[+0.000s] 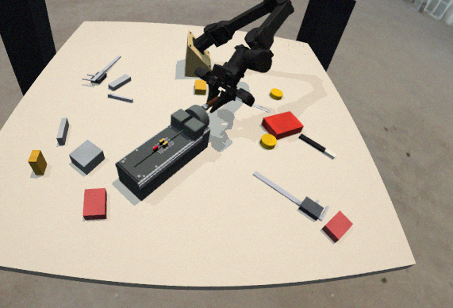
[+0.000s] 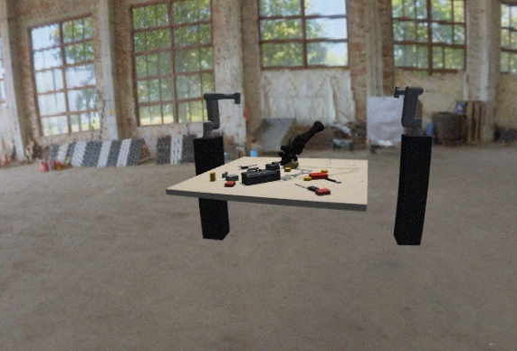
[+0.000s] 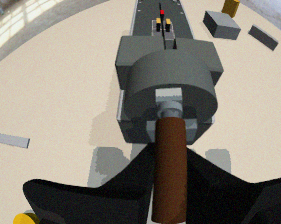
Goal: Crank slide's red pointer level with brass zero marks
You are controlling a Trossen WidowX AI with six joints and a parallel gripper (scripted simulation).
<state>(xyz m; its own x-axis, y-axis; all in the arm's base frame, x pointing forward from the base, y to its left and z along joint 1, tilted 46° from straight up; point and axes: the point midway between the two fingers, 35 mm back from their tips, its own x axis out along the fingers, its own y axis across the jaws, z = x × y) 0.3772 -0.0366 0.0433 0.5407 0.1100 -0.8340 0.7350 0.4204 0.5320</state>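
Now: gripper tip 1 cm below the crank. Also, from my gripper tip: brown handle: 1 cm behind, 1 cm to the left, 2 cm above; grey bar: 15 cm behind, 19 cm to the left, 9 cm below; red pointer: 12 cm ahead, 15 cm to the right, 1 cm below.
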